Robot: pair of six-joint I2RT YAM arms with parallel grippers.
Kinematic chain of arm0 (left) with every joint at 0, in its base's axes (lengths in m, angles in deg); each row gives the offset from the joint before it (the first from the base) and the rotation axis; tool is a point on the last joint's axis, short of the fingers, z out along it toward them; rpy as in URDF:
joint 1: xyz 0 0 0.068 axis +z
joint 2: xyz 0.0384 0.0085 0.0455 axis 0.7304 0.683 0
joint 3: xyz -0.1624 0.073 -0.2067 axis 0.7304 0.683 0
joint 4: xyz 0.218 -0.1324 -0.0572 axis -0.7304 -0.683 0
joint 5: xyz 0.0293 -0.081 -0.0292 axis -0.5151 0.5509 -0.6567
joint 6: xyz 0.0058 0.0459 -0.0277 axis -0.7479 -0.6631 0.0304
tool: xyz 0 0 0 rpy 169.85 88.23 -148.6
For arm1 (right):
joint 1: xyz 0 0 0.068 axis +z
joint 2: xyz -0.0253 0.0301 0.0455 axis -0.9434 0.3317 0
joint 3: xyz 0.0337 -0.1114 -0.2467 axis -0.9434 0.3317 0
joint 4: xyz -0.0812 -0.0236 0.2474 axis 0.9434 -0.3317 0
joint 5: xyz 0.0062 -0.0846 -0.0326 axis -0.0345 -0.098 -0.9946
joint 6: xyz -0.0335 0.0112 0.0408 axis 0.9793 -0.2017 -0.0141
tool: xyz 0 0 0 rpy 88.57 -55.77 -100.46
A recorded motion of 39 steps. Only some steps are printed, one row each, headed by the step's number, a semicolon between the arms.
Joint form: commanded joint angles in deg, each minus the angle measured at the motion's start. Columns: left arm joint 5, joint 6, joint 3, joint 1, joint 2, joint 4; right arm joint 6, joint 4, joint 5, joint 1, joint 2, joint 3.
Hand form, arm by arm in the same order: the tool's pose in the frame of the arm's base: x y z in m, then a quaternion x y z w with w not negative. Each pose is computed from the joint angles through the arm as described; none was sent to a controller.
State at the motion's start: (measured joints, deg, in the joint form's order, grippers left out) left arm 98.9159 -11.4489 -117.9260 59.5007 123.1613 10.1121; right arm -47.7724 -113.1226 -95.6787 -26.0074 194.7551 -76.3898
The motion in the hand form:
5: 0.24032 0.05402 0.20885 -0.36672 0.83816 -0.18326 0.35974; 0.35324 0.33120 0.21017 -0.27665 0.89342 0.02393 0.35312
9: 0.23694 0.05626 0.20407 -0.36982 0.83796 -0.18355 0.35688; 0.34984 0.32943 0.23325 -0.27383 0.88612 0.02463 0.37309
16: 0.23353 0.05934 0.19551 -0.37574 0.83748 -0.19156 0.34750; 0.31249 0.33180 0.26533 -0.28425 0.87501 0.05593 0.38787
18: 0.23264 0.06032 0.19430 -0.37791 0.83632 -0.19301 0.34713; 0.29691 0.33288 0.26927 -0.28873 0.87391 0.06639 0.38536
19: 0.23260 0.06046 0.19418 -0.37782 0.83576 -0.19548 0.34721; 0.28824 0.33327 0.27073 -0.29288 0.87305 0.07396 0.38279
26: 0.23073 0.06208 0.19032 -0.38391 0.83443 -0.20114 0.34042; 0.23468 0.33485 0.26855 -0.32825 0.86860 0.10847 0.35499
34: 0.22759 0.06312 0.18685 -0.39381 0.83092 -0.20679 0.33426; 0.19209 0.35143 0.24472 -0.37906 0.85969 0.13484 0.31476
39: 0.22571 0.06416 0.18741 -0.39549 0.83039 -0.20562 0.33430; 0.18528 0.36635 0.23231 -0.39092 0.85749 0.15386 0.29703
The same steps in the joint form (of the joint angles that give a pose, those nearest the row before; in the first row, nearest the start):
5: 1.92 1.15 1.52 1.99 -2.15 -0.36; 3.18 -1.76 -1.65 -0.37 -1.86 -6.42
9: 2.44 0.90 2.65 2.77 -2.36 0.13; 3.64 -2.71 -2.60 -0.17 -4.14 -7.46
16: 4.05 0.98 4.18 3.92 -1.94 1.06; 2.01 -3.15 -2.02 3.29 -11.35 -3.28
18: 4.33 1.07 4.49 4.25 -1.97 1.32; 0.92 -3.17 -1.78 4.85 -13.63 -0.97
19: 4.63 1.15 4.55 4.33 -1.97 1.47; 0.40 -3.08 -1.35 5.71 -14.89 0.42
26: 5.54 1.54 5.17 4.96 -1.75 1.62; -2.17 -3.00 0.91 11.44 -21.45 8.92
34: 6.21 2.46 6.00 5.53 -1.97 1.70; -3.52 -1.40 3.73 17.58 -21.84 13.95
39: 6.28 2.29 6.11 5.92 -2.42 1.25; -4.55 -0.07 5.97 19.20 -19.08 13.09

